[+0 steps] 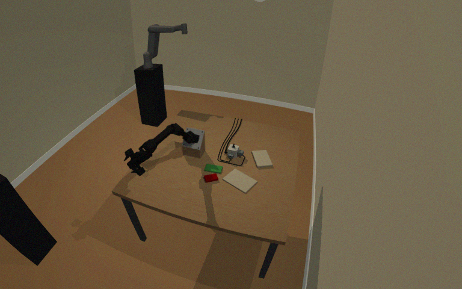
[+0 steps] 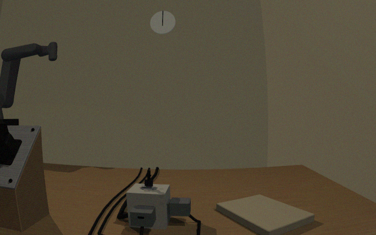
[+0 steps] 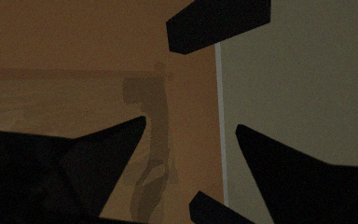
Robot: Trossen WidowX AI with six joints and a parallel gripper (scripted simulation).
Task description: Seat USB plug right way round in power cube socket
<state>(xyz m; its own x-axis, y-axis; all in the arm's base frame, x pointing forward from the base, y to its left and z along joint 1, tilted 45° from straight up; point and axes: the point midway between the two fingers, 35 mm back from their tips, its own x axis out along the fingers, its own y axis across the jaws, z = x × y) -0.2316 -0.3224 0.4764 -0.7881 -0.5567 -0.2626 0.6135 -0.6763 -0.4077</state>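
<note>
The USB plug is 56 cm ahead of my gripper tip, 66 cm to the left of it and 15 cm below it. Round my gripper tip: red block: 49 cm ahead, 33 cm to the left, 23 cm below; green block: 47 cm ahead, 43 cm to the left, 24 cm below; pale flat book: 80 cm ahead, 67 cm to the left, 23 cm below.
</note>
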